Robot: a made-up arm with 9 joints. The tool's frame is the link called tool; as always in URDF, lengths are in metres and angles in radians. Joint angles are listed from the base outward.
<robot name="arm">
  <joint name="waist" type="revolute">
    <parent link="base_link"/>
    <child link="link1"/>
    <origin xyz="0 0 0.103" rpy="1.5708 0 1.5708"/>
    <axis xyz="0 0 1"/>
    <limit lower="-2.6" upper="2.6"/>
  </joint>
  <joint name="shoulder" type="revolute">
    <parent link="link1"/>
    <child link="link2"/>
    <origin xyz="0.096 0.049 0.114" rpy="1.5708 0 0"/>
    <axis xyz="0 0 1"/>
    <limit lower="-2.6" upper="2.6"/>
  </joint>
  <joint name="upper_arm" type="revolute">
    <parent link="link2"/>
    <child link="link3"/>
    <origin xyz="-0.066 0.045 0.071" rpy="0 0 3.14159"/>
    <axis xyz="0 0 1"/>
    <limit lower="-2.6" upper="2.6"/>
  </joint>
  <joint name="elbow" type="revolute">
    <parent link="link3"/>
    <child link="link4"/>
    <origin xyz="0.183 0.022 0.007" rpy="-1.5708 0 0"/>
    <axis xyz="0 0 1"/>
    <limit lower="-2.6" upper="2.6"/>
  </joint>
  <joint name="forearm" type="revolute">
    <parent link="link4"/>
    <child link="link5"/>
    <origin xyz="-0.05 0.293 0.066" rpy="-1.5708 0 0"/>
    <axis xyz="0 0 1"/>
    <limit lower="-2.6" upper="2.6"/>
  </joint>
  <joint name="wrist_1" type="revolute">
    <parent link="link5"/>
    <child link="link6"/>
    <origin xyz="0.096 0.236 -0.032" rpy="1.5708 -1.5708 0"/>
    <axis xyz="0 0 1"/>
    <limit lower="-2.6" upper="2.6"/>
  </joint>
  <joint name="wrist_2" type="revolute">
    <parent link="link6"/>
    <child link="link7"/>
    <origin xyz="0.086 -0.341 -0.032" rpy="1.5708 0 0"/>
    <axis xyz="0 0 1"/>
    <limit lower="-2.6" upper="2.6"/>
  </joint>
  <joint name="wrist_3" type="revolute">
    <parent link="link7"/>
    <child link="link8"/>
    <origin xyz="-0.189 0.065 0.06" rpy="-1.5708 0 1.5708"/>
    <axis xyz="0 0 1"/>
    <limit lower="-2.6" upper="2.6"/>
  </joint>
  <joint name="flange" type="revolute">
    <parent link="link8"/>
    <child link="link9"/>
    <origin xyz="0.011 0.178 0.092" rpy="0 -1.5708 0"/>
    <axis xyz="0 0 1"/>
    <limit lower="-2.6" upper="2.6"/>
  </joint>
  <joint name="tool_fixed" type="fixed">
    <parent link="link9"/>
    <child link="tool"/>
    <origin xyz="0.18 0.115 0.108" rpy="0 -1.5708 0"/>
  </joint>
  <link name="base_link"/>
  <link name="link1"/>
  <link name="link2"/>
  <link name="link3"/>
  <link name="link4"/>
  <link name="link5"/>
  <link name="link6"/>
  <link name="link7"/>
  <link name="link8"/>
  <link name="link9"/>
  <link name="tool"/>
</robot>
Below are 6 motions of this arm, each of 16 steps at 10 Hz.
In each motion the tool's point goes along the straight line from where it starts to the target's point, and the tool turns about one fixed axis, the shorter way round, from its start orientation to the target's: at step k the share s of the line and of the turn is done. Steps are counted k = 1, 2, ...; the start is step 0. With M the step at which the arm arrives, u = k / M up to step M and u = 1 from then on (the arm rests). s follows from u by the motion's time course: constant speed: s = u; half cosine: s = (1 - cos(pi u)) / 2; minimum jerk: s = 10 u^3 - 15 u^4 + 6 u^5.
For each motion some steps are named. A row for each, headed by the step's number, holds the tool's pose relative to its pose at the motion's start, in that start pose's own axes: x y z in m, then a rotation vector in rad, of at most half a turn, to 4 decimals.
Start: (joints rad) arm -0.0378 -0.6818 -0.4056 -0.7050 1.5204 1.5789 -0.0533 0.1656 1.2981
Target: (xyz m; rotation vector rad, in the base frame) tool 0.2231 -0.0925 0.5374 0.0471 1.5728 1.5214
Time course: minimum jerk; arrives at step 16
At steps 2, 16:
2: -0.0011 0.0046 0.0016 0.0189 0.0192 -0.0161
16: -0.0668 0.2872 0.0976 1.1800 1.1930 -1.0021

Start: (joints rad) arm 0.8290 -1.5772 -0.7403 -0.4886 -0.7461 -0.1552 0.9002 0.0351 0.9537
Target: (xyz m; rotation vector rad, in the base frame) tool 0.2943 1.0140 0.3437 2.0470 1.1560 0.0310
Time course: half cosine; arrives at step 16
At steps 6, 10, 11, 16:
6: -0.0589 -0.1586 -0.0744 0.0733 -0.2379 -0.3871
10: -0.1319 -0.3552 -0.1666 0.1642 -0.5328 -0.8670
11: -0.1484 -0.3996 -0.1874 0.1847 -0.5995 -0.9754
16: -0.1908 -0.5138 -0.2410 0.2375 -0.7707 -1.2541

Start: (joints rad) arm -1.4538 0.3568 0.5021 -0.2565 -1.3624 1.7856 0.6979 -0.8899 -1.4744
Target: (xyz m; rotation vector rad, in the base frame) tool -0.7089 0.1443 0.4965 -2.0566 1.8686 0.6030
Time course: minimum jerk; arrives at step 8
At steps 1, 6, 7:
1: 0.0038 0.0011 0.0012 -0.0015 -0.0125 -0.0004
6: 0.2145 0.0638 0.0655 -0.0864 -0.7009 -0.0240
7: 0.2354 0.0700 0.0719 -0.0948 -0.7693 -0.0263

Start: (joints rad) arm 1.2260 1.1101 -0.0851 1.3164 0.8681 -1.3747 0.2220 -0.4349 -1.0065
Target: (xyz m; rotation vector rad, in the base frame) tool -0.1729 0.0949 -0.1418 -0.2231 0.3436 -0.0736
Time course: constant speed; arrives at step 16
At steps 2, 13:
2: -0.0252 -0.0386 0.0145 -0.1037 -0.0263 -0.0564
13: -0.1636 -0.2508 0.0941 -0.6738 -0.1707 -0.3665

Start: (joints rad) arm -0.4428 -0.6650 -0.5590 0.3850 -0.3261 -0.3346 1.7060 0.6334 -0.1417
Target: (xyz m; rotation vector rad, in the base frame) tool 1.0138 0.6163 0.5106 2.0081 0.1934 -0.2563
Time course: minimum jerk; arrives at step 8
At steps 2, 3, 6, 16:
2: 0.0010 -0.0074 -0.0161 0.0927 0.0376 -0.1588
3: 0.0026 -0.0197 -0.0428 0.2466 0.1001 -0.4222
6: 0.0086 -0.0642 -0.1394 0.8032 0.3259 -1.3754
16: 0.0096 -0.0716 -0.1555 0.8959 0.3636 -1.5342

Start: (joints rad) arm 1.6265 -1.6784 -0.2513 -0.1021 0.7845 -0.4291 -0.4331 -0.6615 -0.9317
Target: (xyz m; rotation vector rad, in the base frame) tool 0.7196 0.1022 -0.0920 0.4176 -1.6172 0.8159
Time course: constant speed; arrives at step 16
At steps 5, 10, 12, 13, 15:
5: -0.0464 0.1612 0.0885 -0.0555 0.3302 -0.4164
10: -0.0927 0.3224 0.1770 -0.1109 0.6603 -0.8328
12: -0.1113 0.3869 0.2124 -0.1331 0.7924 -0.9994
13: -0.1206 0.4191 0.2301 -0.1442 0.8584 -1.0827
15: -0.1391 0.4836 0.2655 -0.1664 0.9905 -1.2493

